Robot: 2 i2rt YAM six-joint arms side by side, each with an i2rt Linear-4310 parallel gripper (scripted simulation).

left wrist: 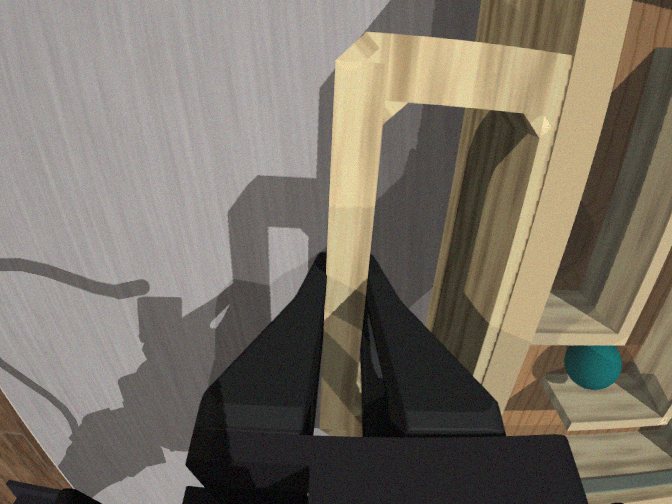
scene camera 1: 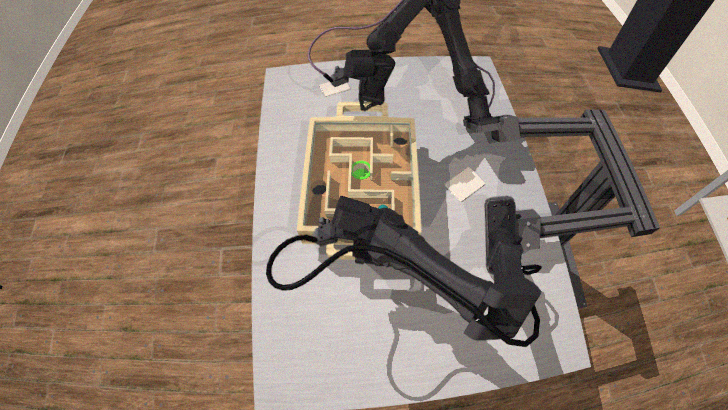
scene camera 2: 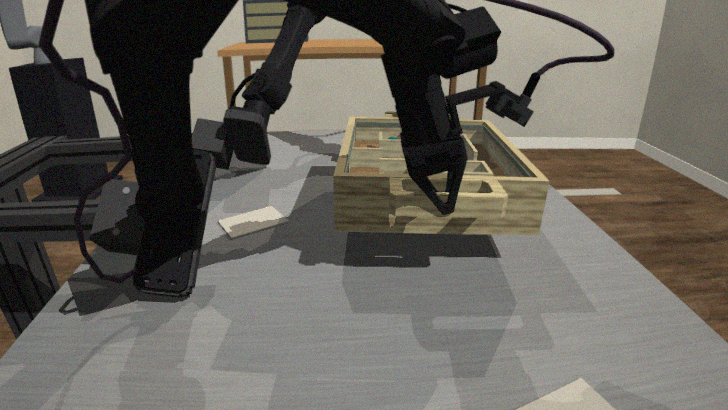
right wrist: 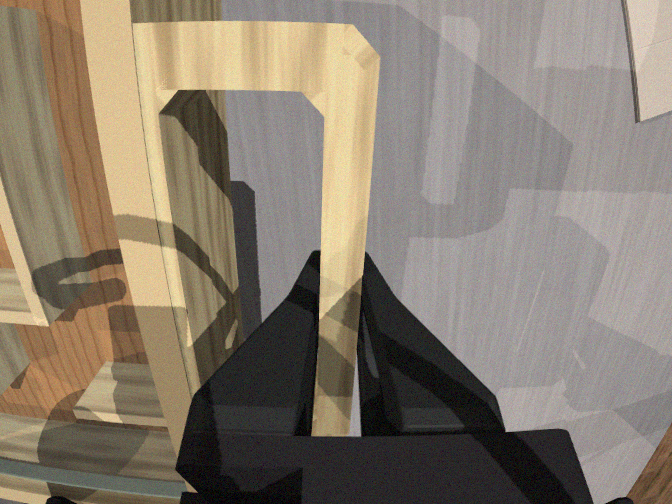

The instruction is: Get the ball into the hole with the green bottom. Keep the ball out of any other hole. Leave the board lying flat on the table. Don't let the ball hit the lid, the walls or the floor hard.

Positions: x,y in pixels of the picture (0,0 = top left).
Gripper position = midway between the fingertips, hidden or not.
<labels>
my right gripper: scene camera 1 363,108; scene camera 2 447,210; right wrist 339,263; not seen in the left wrist view (out of frame)
wooden maze board: left wrist 578,128; scene camera 1 373,159; scene camera 2; right wrist
same spot on wooden maze board: (right wrist: pixel 107 167) = (scene camera 2: pixel 468 175)
</labels>
